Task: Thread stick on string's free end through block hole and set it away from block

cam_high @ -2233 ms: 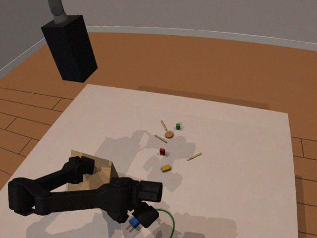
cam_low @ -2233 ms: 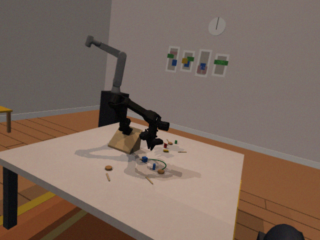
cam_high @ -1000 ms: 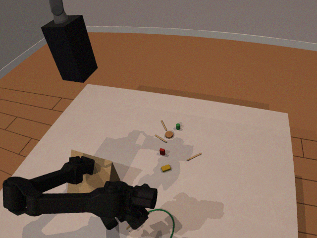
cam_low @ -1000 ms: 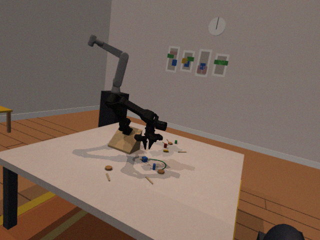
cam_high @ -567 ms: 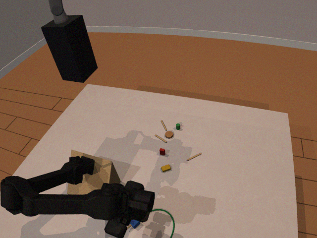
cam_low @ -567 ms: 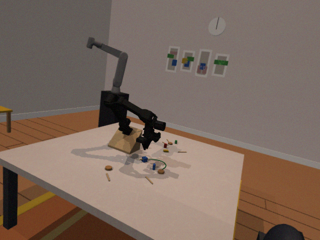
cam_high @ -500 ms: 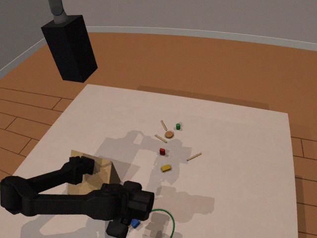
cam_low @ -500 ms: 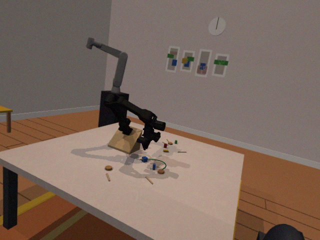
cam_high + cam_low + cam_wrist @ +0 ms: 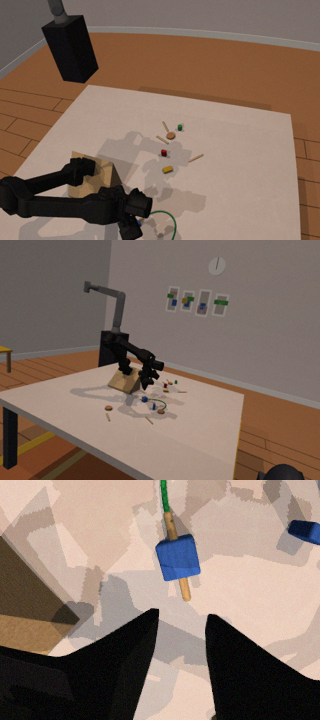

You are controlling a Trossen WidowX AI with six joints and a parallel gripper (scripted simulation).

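The blue cube is 70 mm below my gripper tip, 20 mm to the left of it and 10 mm ahead of it. The rest, counted from my gripper tip: thin wooden stick 80 mm below, 30 mm to the left, 10 mm ahead; yellow block 290 mm to the left, 80 mm below, 40 mm ahead; round wooden button 160 mm ahead, 80 mm below, 40 mm to the right.
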